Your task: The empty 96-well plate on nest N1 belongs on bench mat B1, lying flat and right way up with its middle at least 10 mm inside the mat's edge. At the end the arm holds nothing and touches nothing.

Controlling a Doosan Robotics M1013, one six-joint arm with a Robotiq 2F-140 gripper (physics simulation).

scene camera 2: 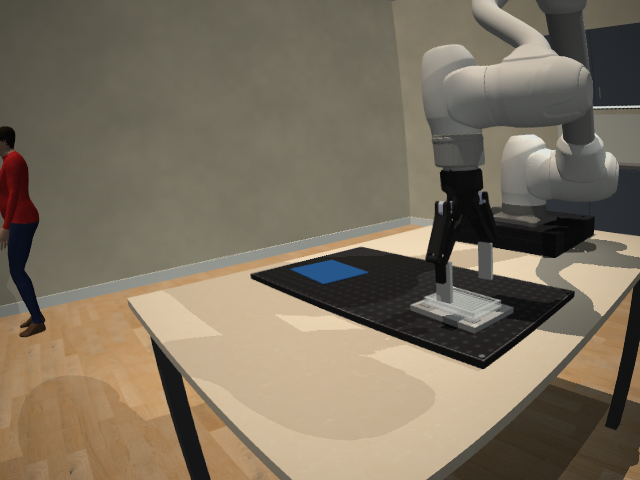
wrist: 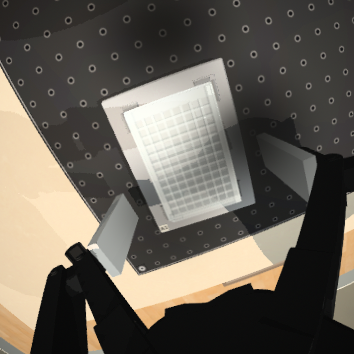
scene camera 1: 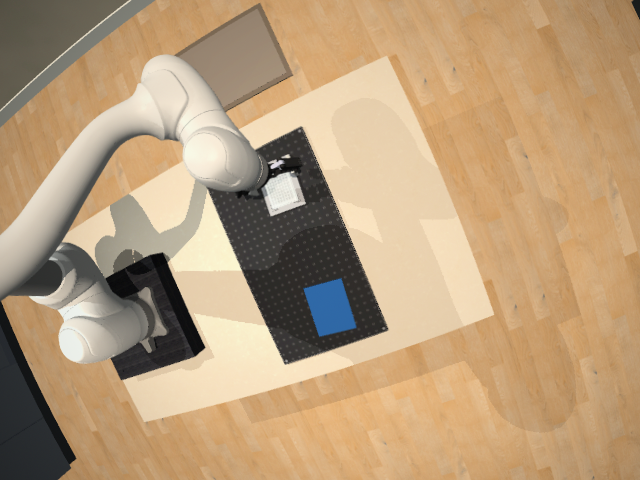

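Pixels of known places: gripper, fingertip midpoint: point(scene camera 2: 466, 289) point(wrist: 192, 179) point(scene camera 1: 275, 181); arm's base, origin of the base link: point(scene camera 2: 523, 220) point(scene camera 1: 142, 315).
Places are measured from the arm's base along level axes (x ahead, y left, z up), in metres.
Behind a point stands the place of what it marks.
The white 96-well plate point(scene camera 1: 282, 190) @[x 0.648, y 0.211, z -0.031 m] point(scene camera 2: 467, 301) @[x 0.643, y 0.244, z -0.032 m] point(wrist: 185, 150) @[x 0.641, y 0.220, z -0.030 m] lies flat, grid side up, on the pale nest N1 point(scene camera 1: 288, 208) @[x 0.643, y 0.154, z -0.044 m] point(scene camera 2: 478, 326) @[x 0.695, y 0.310, z -0.045 m] point(wrist: 225, 105) @[x 0.589, y 0.196, z -0.044 m]. My gripper point(scene camera 1: 269, 179) @[x 0.644, y 0.241, z -0.009 m] point(scene camera 2: 465, 289) @[x 0.644, y 0.241, z -0.009 m] point(wrist: 192, 179) @[x 0.644, y 0.241, z -0.009 m] is open and empty, pointing down, with its two pads on either side of the plate. In the wrist view dark breadboard shows between the plate and each pad. In the second scene view the near pad overlaps the plate's edge in the picture; its exact height is hard to tell. The blue bench mat B1 point(scene camera 1: 329, 307) @[x 0.648, y -0.186, z -0.054 m] point(scene camera 2: 329, 271) @[x 0.651, y -0.180, z -0.054 m] lies flat, with no plate on it.
The dark perforated breadboard point(scene camera 1: 258, 232) @[x 0.517, y 0.121, z -0.056 m] point(scene camera 2: 382, 310) @[x 0.733, y 0.108, z -0.056 m] point(wrist: 280, 60) @[x 0.518, y 0.173, z -0.056 m] carries nest and mat on the cream table point(scene camera 1: 439, 268) @[x 1.013, y -0.185, z -0.069 m] point(scene camera 2: 310, 372) @[x 0.953, y 0.199, z -0.069 m]. The arm's black base block point(scene camera 1: 180, 310) @[x 0.141, y -0.031, z -0.031 m] point(scene camera 2: 568, 237) @[x 0.028, y 0.184, z -0.028 m] stands beside it. A person in red point(scene camera 2: 19, 191) stands beyond the table.
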